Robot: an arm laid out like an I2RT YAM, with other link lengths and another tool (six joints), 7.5 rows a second.
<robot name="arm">
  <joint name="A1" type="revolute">
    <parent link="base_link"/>
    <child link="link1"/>
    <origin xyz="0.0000 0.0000 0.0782" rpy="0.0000 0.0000 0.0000"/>
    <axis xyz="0 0 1"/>
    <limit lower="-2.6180" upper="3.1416"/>
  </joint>
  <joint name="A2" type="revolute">
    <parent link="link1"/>
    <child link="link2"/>
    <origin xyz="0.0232 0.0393 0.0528" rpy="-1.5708 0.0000 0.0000"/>
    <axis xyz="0 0 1"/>
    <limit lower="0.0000" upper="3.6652"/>
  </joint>
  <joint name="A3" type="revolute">
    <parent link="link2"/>
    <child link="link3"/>
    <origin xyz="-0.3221 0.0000 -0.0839" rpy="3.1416 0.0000 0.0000"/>
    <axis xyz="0 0 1"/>
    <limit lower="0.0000" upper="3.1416"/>
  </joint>
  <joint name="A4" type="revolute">
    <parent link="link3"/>
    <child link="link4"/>
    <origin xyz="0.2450 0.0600 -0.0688" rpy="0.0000 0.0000 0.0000"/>
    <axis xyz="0 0 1"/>
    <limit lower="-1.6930" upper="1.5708"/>
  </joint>
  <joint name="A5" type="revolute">
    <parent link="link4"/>
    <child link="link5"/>
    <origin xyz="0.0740 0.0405 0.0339" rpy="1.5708 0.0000 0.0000"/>
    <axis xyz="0 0 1"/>
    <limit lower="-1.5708" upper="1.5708"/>
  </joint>
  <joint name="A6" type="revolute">
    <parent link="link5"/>
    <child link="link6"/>
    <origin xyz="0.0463 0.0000 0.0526" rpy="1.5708 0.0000 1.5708"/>
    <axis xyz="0 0 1"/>
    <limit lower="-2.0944" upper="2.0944"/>
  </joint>
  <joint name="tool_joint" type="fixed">
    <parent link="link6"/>
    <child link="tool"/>
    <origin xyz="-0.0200 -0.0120 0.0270" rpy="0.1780 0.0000 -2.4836"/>
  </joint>
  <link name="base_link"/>
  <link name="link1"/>
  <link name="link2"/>
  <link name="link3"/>
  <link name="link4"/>
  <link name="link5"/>
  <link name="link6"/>
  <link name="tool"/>
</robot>
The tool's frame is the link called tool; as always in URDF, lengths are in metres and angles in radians.
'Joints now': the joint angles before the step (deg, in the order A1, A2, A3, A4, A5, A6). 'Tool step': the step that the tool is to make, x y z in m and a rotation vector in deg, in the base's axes. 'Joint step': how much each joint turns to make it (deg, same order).
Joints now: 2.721 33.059 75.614 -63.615 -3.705 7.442
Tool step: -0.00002 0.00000 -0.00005 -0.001 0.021 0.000
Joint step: -0.001 0.000 0.000 -0.021 -0.001 0.000
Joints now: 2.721 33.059 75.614 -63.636 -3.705 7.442
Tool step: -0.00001 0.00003 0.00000 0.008 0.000 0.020
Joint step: -0.005 -0.001 -0.001 0.001 -0.026 -0.001
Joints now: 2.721 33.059 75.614 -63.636 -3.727 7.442
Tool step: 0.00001 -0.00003 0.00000 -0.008 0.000 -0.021
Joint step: 0.003 0.001 0.001 -0.001 0.025 0.001
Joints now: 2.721 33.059 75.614 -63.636 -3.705 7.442
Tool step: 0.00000 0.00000 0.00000 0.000 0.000 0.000
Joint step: 0.000 0.000 0.000 0.000 0.000 0.000
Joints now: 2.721 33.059 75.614 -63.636 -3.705 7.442
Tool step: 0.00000 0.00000 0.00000 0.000 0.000 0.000
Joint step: 0.000 0.000 0.000 0.000 0.000 0.000
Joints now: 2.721 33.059 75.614 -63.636 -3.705 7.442
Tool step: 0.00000 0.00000 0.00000 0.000 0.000 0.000
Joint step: 0.000 0.000 0.000 0.000 0.000 0.000
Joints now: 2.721 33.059 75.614 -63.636 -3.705 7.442
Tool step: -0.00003 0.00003 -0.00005 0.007 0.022 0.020
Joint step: -0.006 0.000 0.000 -0.022 -0.027 -0.002
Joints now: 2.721 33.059 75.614 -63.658 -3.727 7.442
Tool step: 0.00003 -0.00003 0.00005 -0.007 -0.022 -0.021
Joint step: 0.004 0.000 0.000 0.022 0.026 0.002
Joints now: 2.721 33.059 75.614 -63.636 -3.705 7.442
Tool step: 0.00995 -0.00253 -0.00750 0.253 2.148 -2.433
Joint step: 0.003 0.721 -1.660 0.305 2.123 1.247
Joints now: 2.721 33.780 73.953 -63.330 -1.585 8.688
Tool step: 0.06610 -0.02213 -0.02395 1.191 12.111 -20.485
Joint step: 0.109 10.120 -3.104 -0.393 16.983 11.846
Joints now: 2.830 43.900 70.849 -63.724 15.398 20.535
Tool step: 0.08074 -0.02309 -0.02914 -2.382 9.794 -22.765
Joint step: -0.065 16.262 -0.458 -0.001 17.464 16.087
